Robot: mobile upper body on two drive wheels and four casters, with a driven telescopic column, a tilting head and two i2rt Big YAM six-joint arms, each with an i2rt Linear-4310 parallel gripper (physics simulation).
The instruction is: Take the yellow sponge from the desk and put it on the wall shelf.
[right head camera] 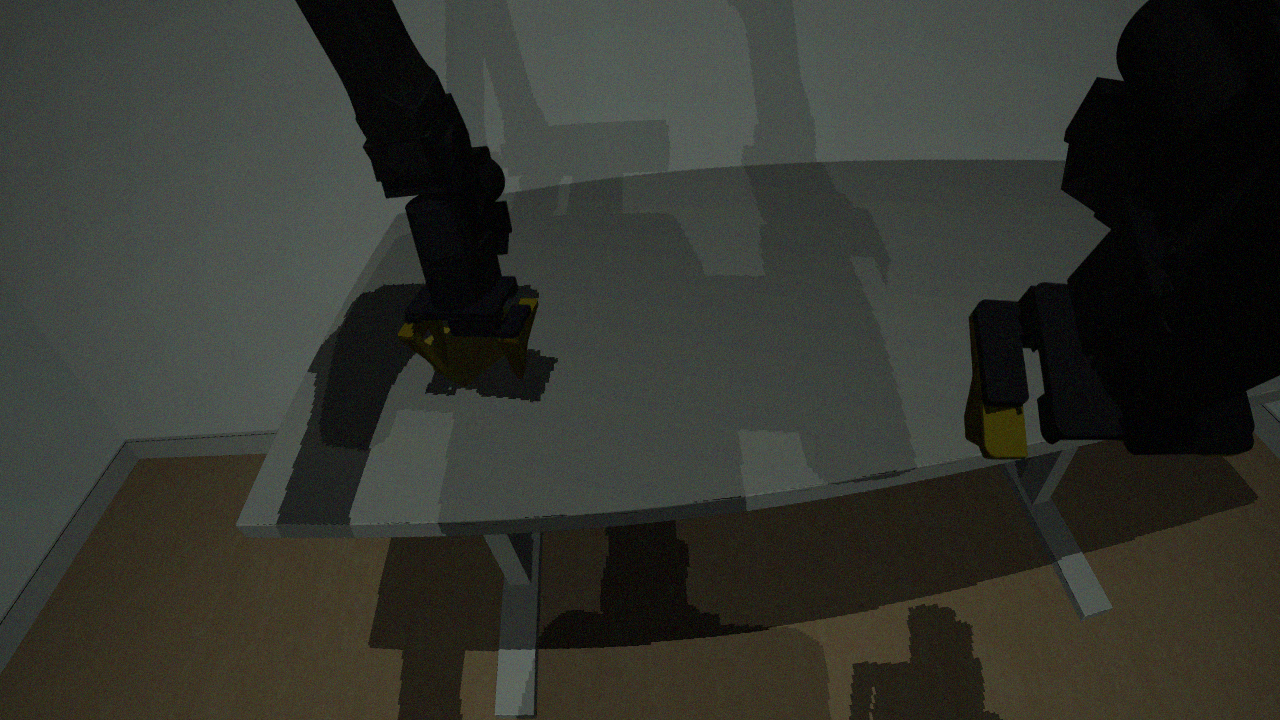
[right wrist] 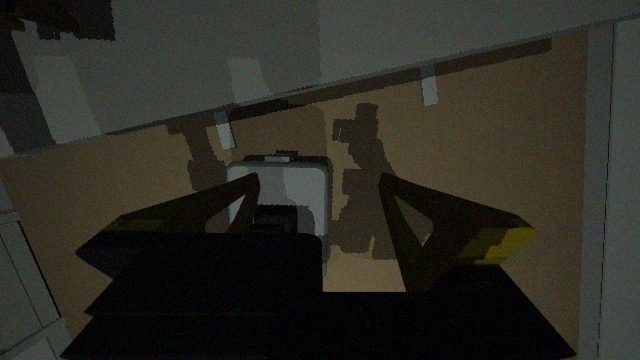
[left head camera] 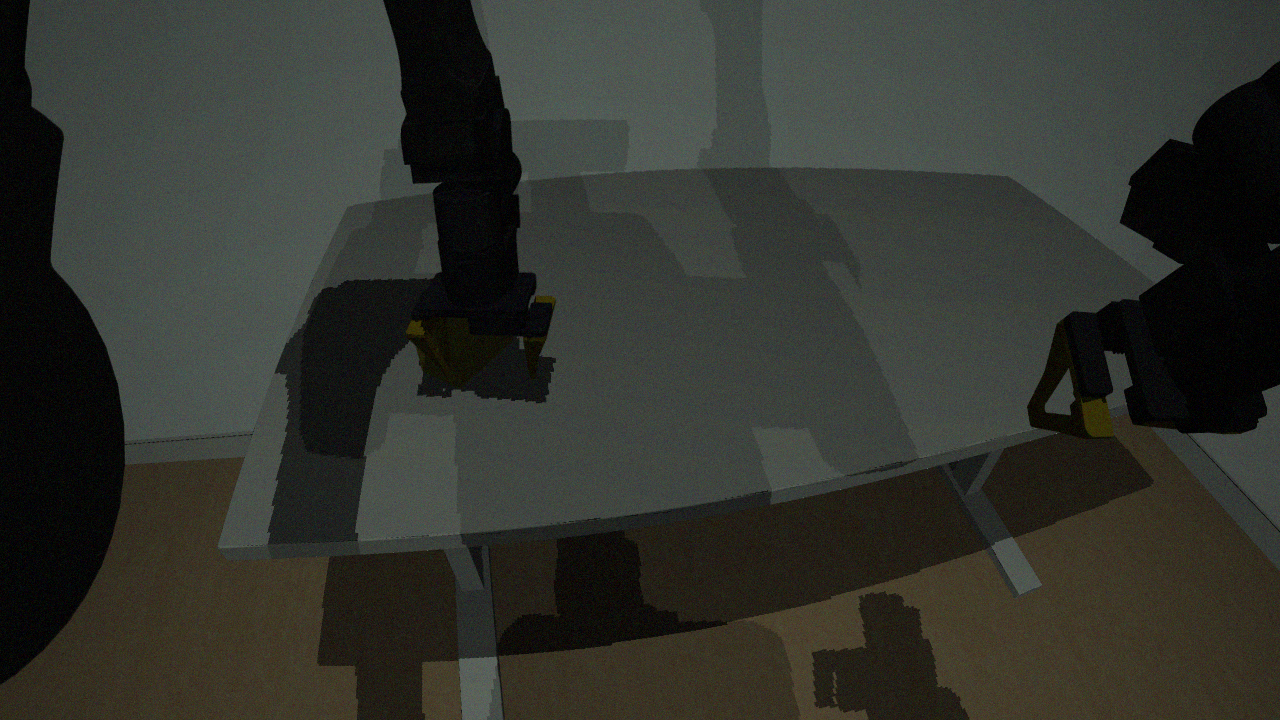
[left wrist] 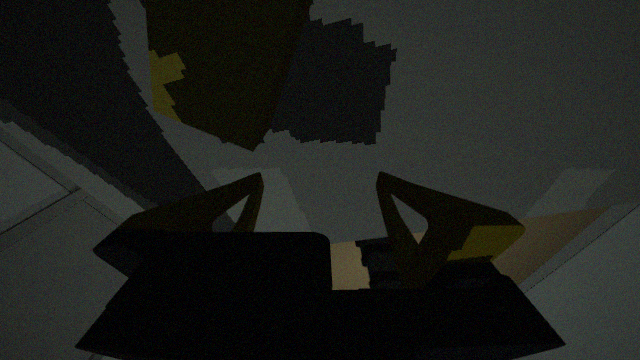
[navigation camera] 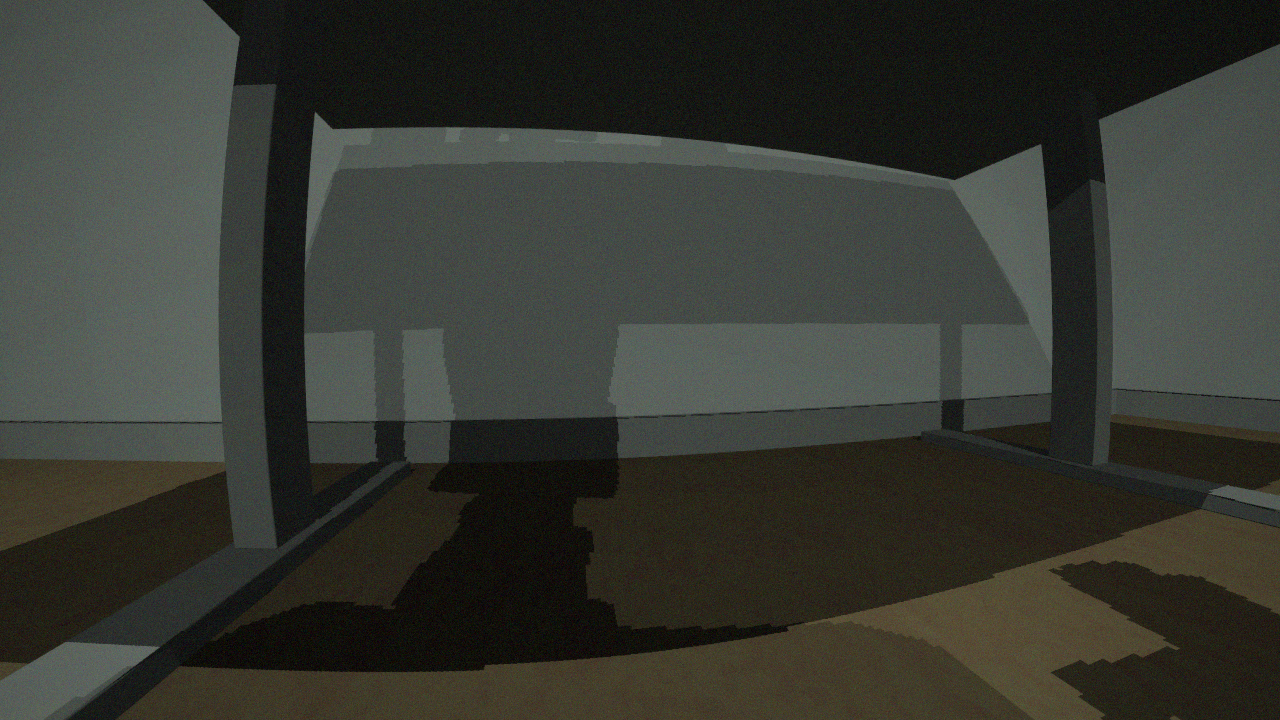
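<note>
The yellow sponge (left head camera: 480,349) (right head camera: 478,351) is at the left part of the grey desk (left head camera: 680,358) (right head camera: 662,358), dark in shadow and partly hidden by my left gripper (left head camera: 494,377) (right head camera: 494,378) (left wrist: 320,175). In the left wrist view the sponge (left wrist: 225,65) shows large at the top, beyond the fingertips, with a small lit patch. Whether it lies flat or tilted is hard to tell. My left gripper is open, low over the desk close to the sponge, with nothing between its fingers. My right gripper (right wrist: 319,179) is open and empty near the desk's front right edge. The wall shelf does not show.
A plain wall (left head camera: 590,53) stands behind the desk. Desk legs (left head camera: 474,617) (navigation camera: 246,313) reach down to the brown floor (left head camera: 179,555). The robot's white base (right wrist: 305,185) shows in the right wrist view. Arm shadows fall across the desk and wall.
</note>
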